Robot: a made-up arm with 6 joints. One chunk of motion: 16 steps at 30 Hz.
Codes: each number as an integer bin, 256 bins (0 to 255) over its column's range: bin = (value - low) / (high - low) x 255, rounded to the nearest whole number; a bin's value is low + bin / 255 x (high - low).
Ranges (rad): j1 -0.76..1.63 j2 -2.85..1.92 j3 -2.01..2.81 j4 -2..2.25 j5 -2.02..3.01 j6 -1.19..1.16
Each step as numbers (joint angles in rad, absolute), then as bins.
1 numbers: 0.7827 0.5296 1.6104 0.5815 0.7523 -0.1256
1 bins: 165 181 192 155 141 115
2 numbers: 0.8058 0.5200 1.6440 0.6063 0.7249 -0.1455
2 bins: 167 180 193 156 139 113
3 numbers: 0.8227 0.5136 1.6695 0.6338 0.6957 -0.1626
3 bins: 169 180 195 158 138 111
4 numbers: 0.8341 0.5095 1.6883 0.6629 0.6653 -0.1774
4 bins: 170 180 196 160 136 110
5 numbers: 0.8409 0.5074 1.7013 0.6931 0.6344 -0.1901
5 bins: 171 179 196 162 135 108
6 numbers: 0.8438 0.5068 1.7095 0.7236 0.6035 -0.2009
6 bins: 171 179 197 163 133 107
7 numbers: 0.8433 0.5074 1.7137 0.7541 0.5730 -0.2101
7 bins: 171 179 197 165 131 106
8 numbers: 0.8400 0.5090 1.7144 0.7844 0.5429 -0.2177
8 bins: 171 180 197 167 130 106
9 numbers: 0.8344 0.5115 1.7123 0.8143 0.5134 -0.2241
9 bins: 170 180 197 169 128 105
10 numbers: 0.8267 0.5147 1.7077 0.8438 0.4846 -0.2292
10 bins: 169 180 197 171 127 104
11 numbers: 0.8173 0.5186 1.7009 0.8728 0.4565 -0.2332
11 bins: 168 180 196 172 126 104
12 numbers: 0.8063 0.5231 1.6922 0.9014 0.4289 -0.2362
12 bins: 167 180 196 174 124 103
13 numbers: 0.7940 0.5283 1.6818 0.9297 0.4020 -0.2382
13 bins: 166 181 195 176 123 103
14 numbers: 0.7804 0.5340 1.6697 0.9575 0.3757 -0.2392
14 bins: 164 181 195 177 121 103
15 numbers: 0.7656 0.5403 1.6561 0.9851 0.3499 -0.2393
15 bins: 163 181 194 179 120 103
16 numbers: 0.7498 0.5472 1.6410 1.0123 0.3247 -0.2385
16 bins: 161 182 193 181 119 103
